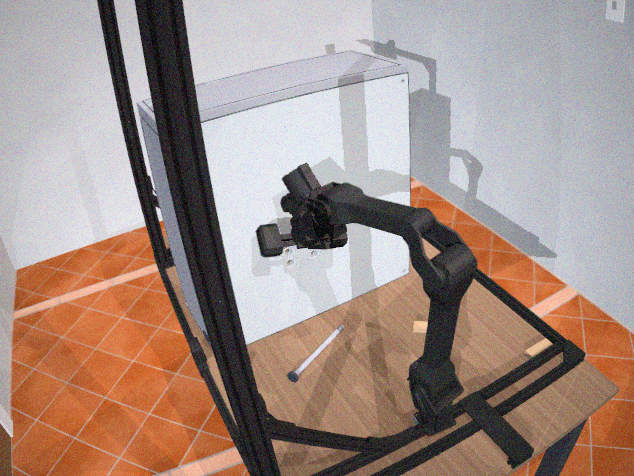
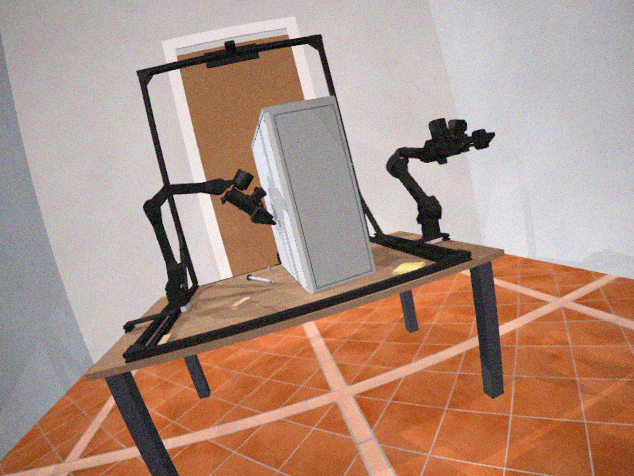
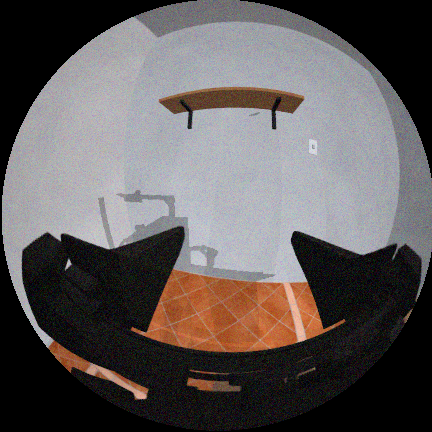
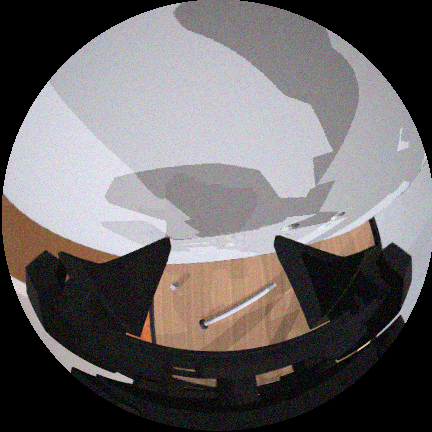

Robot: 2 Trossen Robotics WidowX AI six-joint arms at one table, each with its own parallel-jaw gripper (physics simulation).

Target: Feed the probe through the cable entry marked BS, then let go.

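Seen in the pictures: left gripper, fingertip midpoint: point(image 2: 484, 135) point(image 3: 239, 234); right gripper, fingertip midpoint: point(image 1: 288, 249) point(image 2: 274, 221) point(image 4: 222, 242); left arm's base, origin of the base link: point(image 2: 432, 236); right arm's base, origin of the base link: point(image 1: 435, 419) point(image 2: 179, 305).
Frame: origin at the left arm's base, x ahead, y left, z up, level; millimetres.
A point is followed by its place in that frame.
Observation:
The probe point(image 1: 317, 352) {z -6, x 676, y -223 mm} point(image 2: 260, 279) {z -7, x 670, y -207 mm} point(image 4: 240, 306) {z -5, x 667, y -211 mm}, a pale rod with a dark end cap, lies on the table in front of the cabinet's upright white panel point(image 1: 245, 169) {z 411, x 548, y -269 mm} point(image 4: 125, 115). Small round cable entries point(image 1: 313, 253) {z 154, x 541, y -135 mm} point(image 4: 291, 227) {z 183, x 551, y -136 mm} show low on the panel; no BS marking is legible, and the arm hides part of that area. My right gripper point(image 1: 305, 244) point(image 2: 273, 222) {z 202, x 557, y -202 mm} point(image 4: 222, 242) {z 202, x 557, y -202 mm} is open and empty, tilted down close to the panel near the entries, above the probe. My left gripper point(image 2: 492, 136) {z 324, x -10, y 350 mm} point(image 3: 239, 234) {z 324, x -10, y 350 mm} is open and empty, high and pointing away from the cabinet.
The cabinet point(image 2: 322, 194) {z 262, x 446, y 141 mm} stands on the wooden table point(image 1: 389, 353) {z -19, x 766, y -89 mm} point(image 2: 215, 297) {z -19, x 857, y -181 mm}. Light wooden pieces point(image 1: 420, 326) {z -5, x 751, y 14 mm} point(image 2: 240, 302) {z -4, x 765, y 46 mm} and a yellow piece point(image 2: 408, 267) {z -9, x 262, y 229 mm} lie around it. A small grey-white object point(image 2: 269, 267) {z -3, x 609, y -371 mm} point(image 4: 174, 287) {z -2, x 612, y -371 mm} is near the panel. Black frame posts point(image 1: 204, 204) {z 587, x 964, y -477 mm} point(image 2: 153, 133) {z 716, x 960, y -468 mm} rise beside the table.

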